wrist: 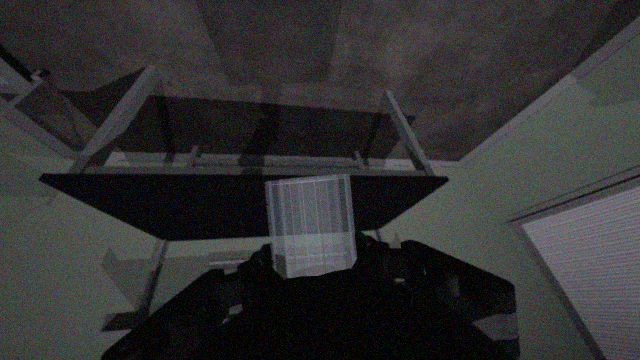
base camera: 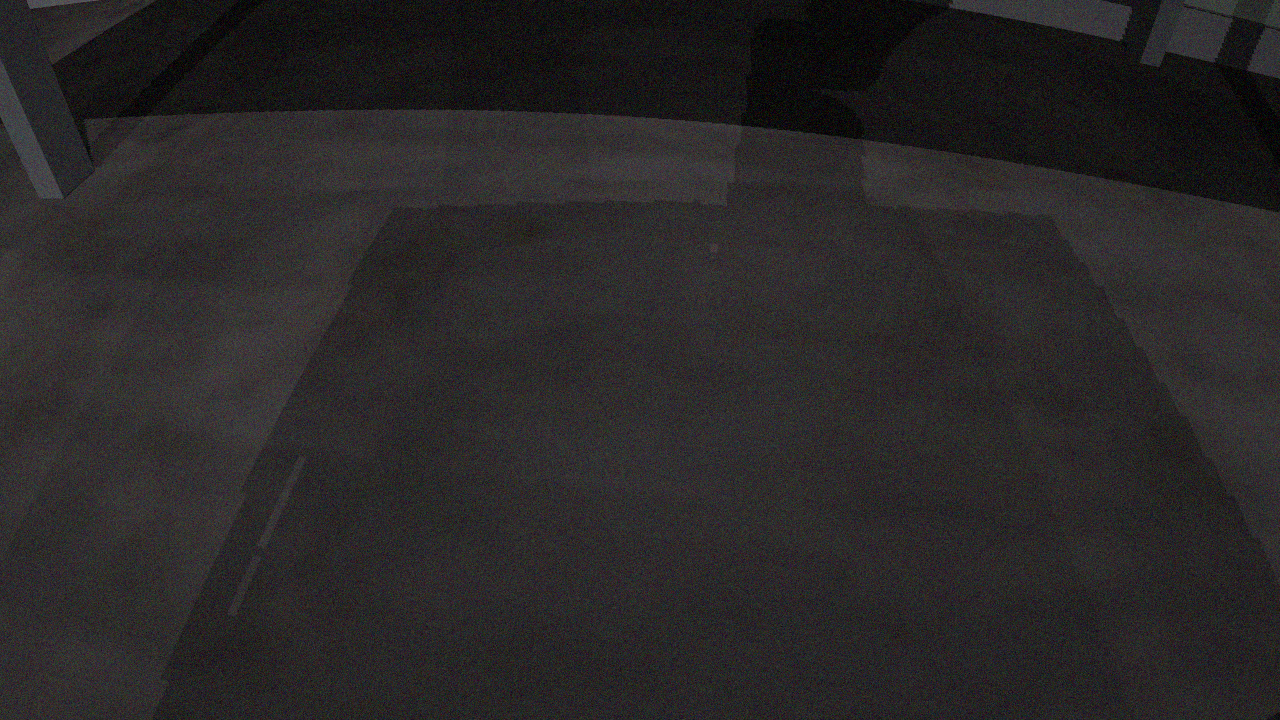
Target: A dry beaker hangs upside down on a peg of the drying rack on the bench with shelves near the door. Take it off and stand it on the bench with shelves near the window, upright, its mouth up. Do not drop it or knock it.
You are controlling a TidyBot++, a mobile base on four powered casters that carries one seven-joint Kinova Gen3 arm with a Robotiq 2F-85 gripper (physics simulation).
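Places are measured from the arm's base along level axes (x ahead, y left, z up), in centimetres.
Where they show: gripper, fingertip midpoint: (wrist: 314, 248).
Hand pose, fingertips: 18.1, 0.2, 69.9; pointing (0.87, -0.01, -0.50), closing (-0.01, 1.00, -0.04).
Things, the pixels of their centre, and the offset from my fingertips, as dx, dy, dz. "pt": a spot on its surface instead. Level surfaces: height alone.
- clear beaker, body centre: (wrist: 312, 230) -1.0, +0.0, -1.3
- bench with shelves, surface height: dz -33.4
- dark shelf board, surface spot: (wrist: 120, 321) pt +85.1, -89.6, +7.8
- bench leg, surface spot: (base camera: 44, 134) pt +56.4, +58.8, -102.2
The clear beaker (wrist: 312, 220) is between the fingers of my gripper (wrist: 314, 248), which is shut on it in the wrist view. The beaker's sides run nearly along the picture's vertical; which end is the mouth I cannot tell. The wrist view is upside down, with the floor at its top. The dark top of a bench with shelves (wrist: 125, 205) shows behind the beaker, near a window. The beaker's height and distance from the bench top are unclear. The gripper does not show in the base camera view. The drying rack does not show in either view.
Shelf uprights (wrist: 155, 275) and a dark shelf board (wrist: 120, 321) stand above the bench's back. A blind (wrist: 590, 265) hangs at the right. In the base camera view, a bench leg (base camera: 44, 134) stands at the far left and another leg (base camera: 1160, 35) at the upper right.
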